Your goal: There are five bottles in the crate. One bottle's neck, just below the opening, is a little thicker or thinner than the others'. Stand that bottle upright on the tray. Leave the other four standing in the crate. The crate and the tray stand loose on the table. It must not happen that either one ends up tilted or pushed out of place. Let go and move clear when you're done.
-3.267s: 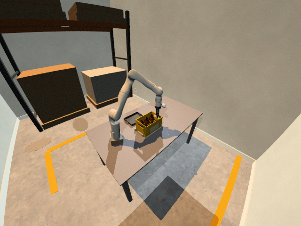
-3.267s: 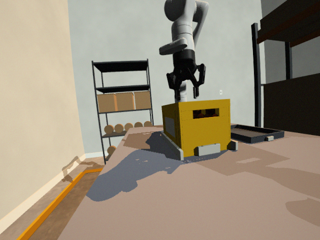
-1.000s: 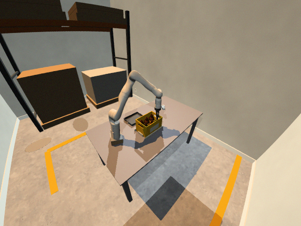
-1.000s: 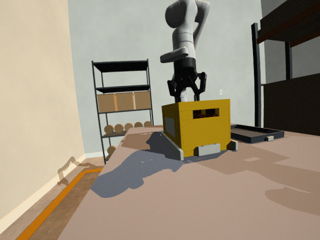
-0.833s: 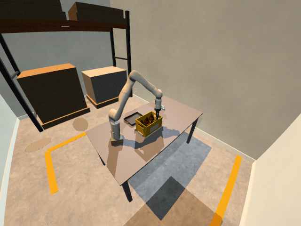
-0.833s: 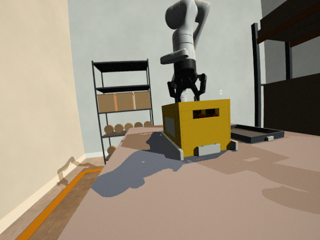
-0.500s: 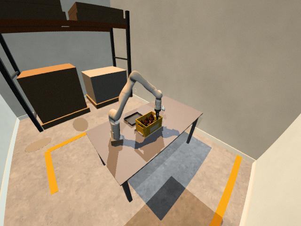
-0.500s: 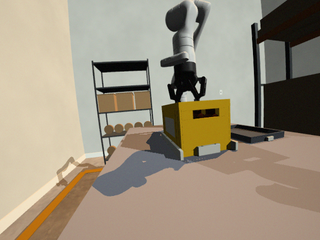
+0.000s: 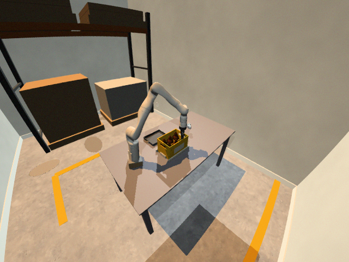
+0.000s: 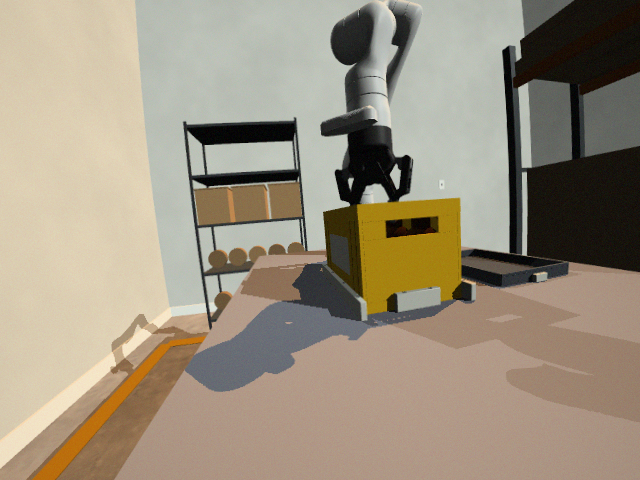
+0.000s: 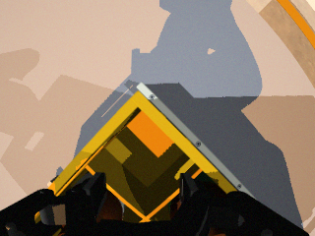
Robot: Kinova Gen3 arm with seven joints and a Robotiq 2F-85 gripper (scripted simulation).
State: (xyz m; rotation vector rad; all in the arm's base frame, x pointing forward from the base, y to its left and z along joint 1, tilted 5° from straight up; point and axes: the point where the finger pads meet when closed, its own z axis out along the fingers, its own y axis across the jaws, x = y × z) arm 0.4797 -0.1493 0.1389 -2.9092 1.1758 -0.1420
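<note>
The yellow crate is 90 mm behind my hand, 70 mm below it and 40 mm to the left of it. Round my hand: dark tray: 330 mm to the left, 140 mm below, 90 mm behind; brown bottle: 180 mm behind, 70 mm below.
</note>
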